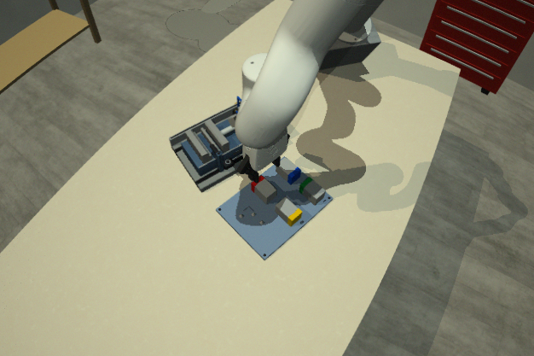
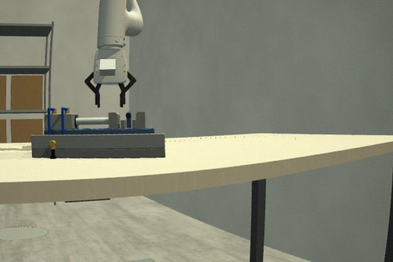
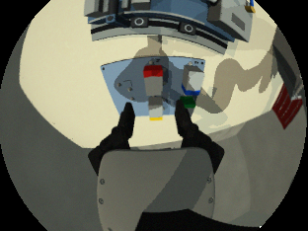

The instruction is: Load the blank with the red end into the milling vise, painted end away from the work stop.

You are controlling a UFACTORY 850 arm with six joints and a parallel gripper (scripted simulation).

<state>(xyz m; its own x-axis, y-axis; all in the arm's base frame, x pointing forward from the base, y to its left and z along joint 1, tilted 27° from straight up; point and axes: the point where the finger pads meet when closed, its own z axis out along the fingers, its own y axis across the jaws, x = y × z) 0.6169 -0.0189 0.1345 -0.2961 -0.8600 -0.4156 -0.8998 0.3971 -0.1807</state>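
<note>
The red-ended blank lies 11 cm below my hand. Also, from my hand: yellow-ended blank: 11 cm below, 9 cm to the left, 3 cm ahead; blue-ended blank: 11 cm below, 9 cm behind, 3 cm to the left; blue infeed plate: 13 cm below, 4 cm to the left, 1 cm ahead.
</note>
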